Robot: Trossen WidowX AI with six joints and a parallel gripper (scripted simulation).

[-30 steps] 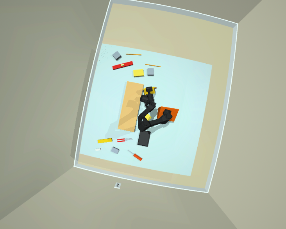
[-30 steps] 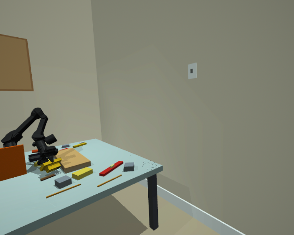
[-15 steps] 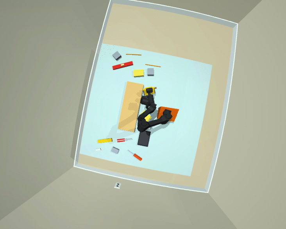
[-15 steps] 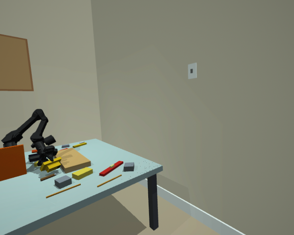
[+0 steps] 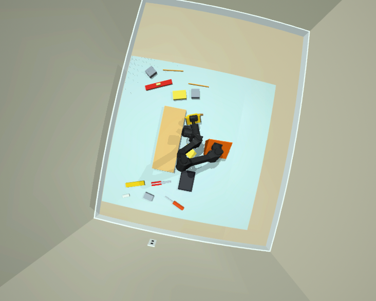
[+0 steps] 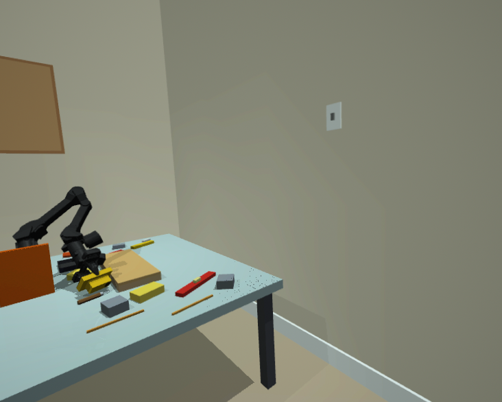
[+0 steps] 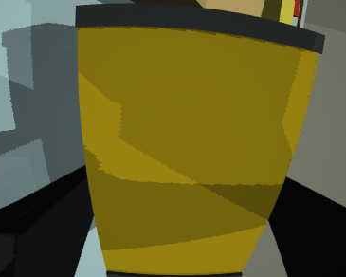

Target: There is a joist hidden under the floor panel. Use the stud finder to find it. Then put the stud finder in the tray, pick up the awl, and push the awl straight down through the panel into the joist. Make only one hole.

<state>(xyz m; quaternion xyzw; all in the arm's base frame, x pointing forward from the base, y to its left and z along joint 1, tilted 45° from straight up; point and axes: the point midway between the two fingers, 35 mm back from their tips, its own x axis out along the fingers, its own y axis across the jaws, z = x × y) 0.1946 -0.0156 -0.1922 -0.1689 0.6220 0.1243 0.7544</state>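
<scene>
Right now my gripper tip is 30 mm short of the yellow stud finder, 20 mm above it and 10 mm to the left of it. The rest, counted from my gripper tip: awl (50 mm below, 40 mm to the right); then red level (360 mm ahead, 210 mm to the right, 40 mm below); then dark tray (500 mm to the left, 80 mm behind, 40 mm below).
</scene>
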